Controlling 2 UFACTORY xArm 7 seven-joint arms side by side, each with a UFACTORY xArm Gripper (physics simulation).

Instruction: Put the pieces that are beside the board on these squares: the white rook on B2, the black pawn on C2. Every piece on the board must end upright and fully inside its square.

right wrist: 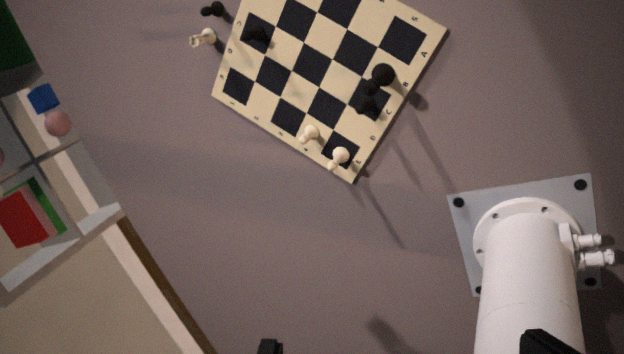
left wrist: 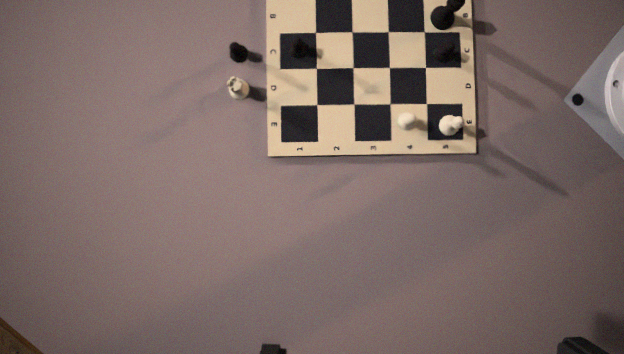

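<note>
The white rook stands upright off the board's column-1 edge, beside row D. The black pawn stands upright near it, beside row C. The board has a dark square B2 and a light square C2, both bare. My left gripper is open, its fingertips at the bottom of the left wrist view, away from both pieces. My right gripper is open, its fingertips at the bottom of the right wrist view, far from both pieces.
Black pieces stand on C1, B5 and C5; white pieces stand on E4 and E5. A white arm base is at the right. A compartmented tray with a blue cube is at the left.
</note>
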